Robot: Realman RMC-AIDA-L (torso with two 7-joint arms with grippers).
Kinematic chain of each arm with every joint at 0, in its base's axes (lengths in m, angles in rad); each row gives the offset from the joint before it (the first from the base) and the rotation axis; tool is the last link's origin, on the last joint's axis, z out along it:
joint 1: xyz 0 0 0.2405 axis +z
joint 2: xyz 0 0 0 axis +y
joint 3: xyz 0 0 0.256 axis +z
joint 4: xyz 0 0 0 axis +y
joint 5: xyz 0 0 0.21 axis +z
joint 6: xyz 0 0 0 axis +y
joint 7: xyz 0 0 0.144 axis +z
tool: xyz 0 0 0
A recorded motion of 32 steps. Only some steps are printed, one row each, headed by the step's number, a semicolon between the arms.
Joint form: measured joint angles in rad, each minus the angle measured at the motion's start. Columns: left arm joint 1, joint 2, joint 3, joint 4, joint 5, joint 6, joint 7; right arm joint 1, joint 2, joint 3, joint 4, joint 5, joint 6, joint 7.
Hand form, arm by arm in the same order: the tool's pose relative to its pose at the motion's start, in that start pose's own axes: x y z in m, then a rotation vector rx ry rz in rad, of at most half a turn. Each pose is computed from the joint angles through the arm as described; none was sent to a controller.
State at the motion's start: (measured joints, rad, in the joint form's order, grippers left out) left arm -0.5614 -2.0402 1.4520 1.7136 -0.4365 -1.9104 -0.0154; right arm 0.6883 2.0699 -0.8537 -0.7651 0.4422 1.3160 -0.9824
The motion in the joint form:
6: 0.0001 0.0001 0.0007 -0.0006 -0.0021 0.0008 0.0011; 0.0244 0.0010 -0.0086 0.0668 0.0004 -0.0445 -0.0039
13: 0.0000 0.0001 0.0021 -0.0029 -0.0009 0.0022 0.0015; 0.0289 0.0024 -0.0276 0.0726 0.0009 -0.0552 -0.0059
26: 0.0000 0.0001 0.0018 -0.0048 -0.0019 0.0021 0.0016; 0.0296 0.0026 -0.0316 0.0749 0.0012 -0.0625 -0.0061
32: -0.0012 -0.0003 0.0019 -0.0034 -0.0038 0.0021 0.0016; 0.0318 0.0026 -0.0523 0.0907 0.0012 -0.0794 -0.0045
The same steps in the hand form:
6: 0.0000 0.0003 0.0002 -0.0019 -0.0001 0.0021; -0.0021 0.0041 0.0112 -0.0077 0.0106 -0.0055
13: 0.0001 0.0002 0.0007 -0.0008 -0.0013 0.0025; -0.0040 0.0058 0.0134 -0.0026 0.0177 -0.0241
26: -0.0001 0.0002 0.0010 -0.0020 -0.0030 0.0019; -0.0045 0.0056 0.0140 0.0019 0.0170 -0.0271
32: 0.0003 0.0009 0.0006 -0.0039 -0.0011 0.0042; -0.0037 0.0067 0.0178 0.0072 0.0291 -0.0374

